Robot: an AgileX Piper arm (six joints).
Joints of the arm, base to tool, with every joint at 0 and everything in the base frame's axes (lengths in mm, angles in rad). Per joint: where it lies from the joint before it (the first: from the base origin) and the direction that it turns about. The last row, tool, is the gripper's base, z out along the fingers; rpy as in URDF.
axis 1: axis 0 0 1 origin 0 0 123
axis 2: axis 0 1 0 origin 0 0 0
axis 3: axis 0 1 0 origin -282.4 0 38.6
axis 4: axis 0.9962 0 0.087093 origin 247.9 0 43.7
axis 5: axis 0 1 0 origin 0 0 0
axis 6: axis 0.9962 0 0.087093 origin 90.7 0 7.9
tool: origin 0 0 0 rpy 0 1.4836 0
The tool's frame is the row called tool.
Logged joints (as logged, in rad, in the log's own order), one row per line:
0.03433, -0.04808, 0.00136, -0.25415, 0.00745, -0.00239
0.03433, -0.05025, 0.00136, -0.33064, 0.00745, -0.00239
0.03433, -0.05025, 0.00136, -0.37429, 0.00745, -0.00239
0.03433, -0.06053, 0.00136, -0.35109, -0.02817, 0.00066
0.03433, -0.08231, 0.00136, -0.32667, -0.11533, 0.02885
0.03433, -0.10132, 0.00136, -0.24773, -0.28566, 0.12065
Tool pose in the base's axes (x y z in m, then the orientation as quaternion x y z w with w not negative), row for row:
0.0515, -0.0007, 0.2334, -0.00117, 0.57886, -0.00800, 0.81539
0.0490, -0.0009, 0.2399, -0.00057, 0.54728, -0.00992, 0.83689
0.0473, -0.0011, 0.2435, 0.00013, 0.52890, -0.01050, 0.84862
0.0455, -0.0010, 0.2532, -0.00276, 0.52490, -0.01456, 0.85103
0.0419, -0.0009, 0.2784, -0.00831, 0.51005, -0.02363, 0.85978
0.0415, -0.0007, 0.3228, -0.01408, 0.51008, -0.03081, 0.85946
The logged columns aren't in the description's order. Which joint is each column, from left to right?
Columns, left to right: axis 4, axis 6, axis 1, axis 5, axis 3, axis 2.
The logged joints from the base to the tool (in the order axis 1, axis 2, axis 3, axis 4, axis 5, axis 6), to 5 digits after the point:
0.00136, -0.00239, 0.00745, 0.03433, -0.25415, -0.04808
0.00136, -0.00239, 0.00745, 0.03433, -0.33064, -0.05025
0.00136, -0.00239, 0.00745, 0.03433, -0.37429, -0.05025
0.00136, 0.00066, -0.02817, 0.03433, -0.35109, -0.06053
0.00136, 0.02885, -0.11533, 0.03433, -0.32667, -0.08231
0.00136, 0.12065, -0.28566, 0.03433, -0.24773, -0.10132

